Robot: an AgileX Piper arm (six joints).
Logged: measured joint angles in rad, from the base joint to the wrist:
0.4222 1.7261 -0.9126 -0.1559 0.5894 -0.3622
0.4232 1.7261 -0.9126 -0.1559 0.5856 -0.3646
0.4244 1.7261 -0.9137 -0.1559 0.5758 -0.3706
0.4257 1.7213 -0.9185 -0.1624 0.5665 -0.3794
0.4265 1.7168 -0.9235 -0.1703 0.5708 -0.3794
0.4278 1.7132 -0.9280 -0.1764 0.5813 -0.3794
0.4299 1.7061 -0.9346 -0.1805 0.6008 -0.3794
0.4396 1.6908 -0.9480 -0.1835 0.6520 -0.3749
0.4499 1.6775 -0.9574 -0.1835 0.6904 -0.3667
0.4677 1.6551 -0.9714 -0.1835 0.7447 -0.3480
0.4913 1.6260 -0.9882 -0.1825 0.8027 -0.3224
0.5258 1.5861 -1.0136 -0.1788 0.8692 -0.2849
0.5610 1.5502 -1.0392 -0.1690 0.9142 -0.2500
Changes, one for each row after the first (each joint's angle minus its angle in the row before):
0.0010 0.0000 0.0000 0.0000 -0.0038 -0.0024
0.0012 0.0000 -0.0011 0.0000 -0.0098 -0.0060
0.0013 -0.0048 -0.0048 -0.0065 -0.0093 -0.0088
0.0008 -0.0045 -0.0050 -0.0079 0.0043 0.0000
0.0013 -0.0036 -0.0045 -0.0061 0.0105 0.0000
0.0021 -0.0071 -0.0066 -0.0041 0.0195 0.0000
0.0097 -0.0153 -0.0134 -0.0030 0.0512 0.0045
0.0103 -0.0133 -0.0094 0.0000 0.0384 0.0082
0.0178 -0.0224 -0.0140 0.0000 0.0543 0.0187
0.0236 -0.0291 -0.0168 0.0010 0.0580 0.0256
0.0345 -0.0399 -0.0254 0.0037 0.0665 0.0375
0.0352 -0.0359 -0.0256 0.0098 0.0450 0.0349

